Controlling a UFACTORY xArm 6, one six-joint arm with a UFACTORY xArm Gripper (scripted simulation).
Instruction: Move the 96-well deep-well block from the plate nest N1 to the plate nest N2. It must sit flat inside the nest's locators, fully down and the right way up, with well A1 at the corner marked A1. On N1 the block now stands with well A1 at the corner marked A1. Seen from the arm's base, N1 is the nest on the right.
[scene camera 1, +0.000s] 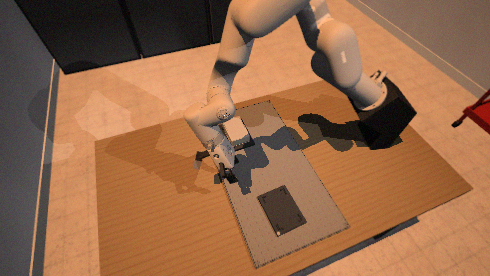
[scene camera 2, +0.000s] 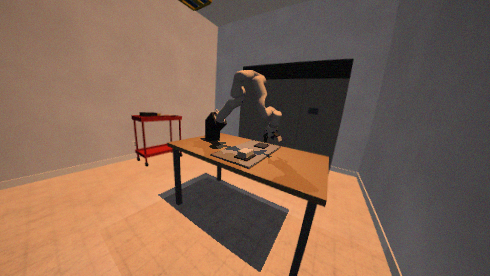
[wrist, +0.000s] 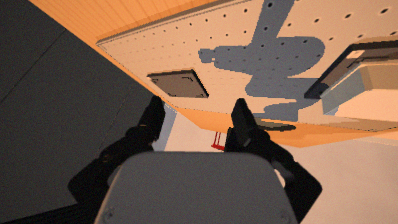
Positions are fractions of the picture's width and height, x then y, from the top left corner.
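Note:
My gripper (scene camera 1: 0.48, 0.62) is there to see, and the wrist view has my gripper (wrist: 0.50, 0.47) in it as well.

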